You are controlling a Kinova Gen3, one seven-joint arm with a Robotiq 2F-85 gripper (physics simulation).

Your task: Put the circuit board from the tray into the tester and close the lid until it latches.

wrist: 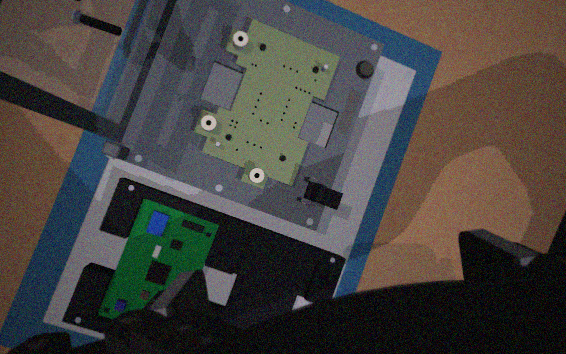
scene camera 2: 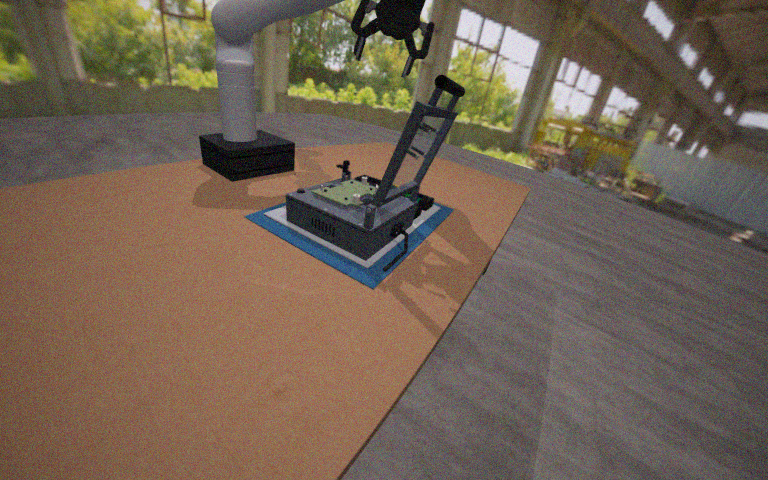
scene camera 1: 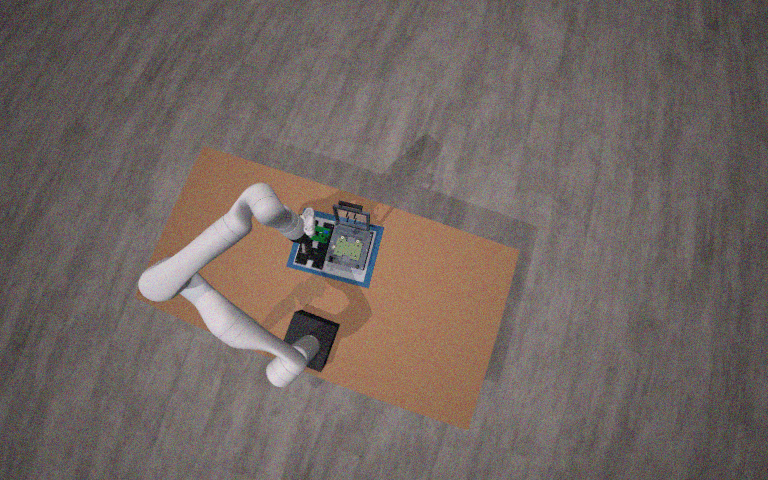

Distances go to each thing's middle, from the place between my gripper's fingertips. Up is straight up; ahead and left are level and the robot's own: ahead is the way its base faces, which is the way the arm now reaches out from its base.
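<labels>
My hand is 27 cm above the green circuit board [wrist: 163, 242], 5 cm short of it and 9 cm to the right of it. Counted from my hand, the tester bed [scene camera 2: 348, 193] is 22 cm below, 5 cm ahead and 8 cm to the right, while the clear lid [scene camera 2: 428, 124] is 11 cm below, 17 cm ahead and 7 cm to the right.
</labels>
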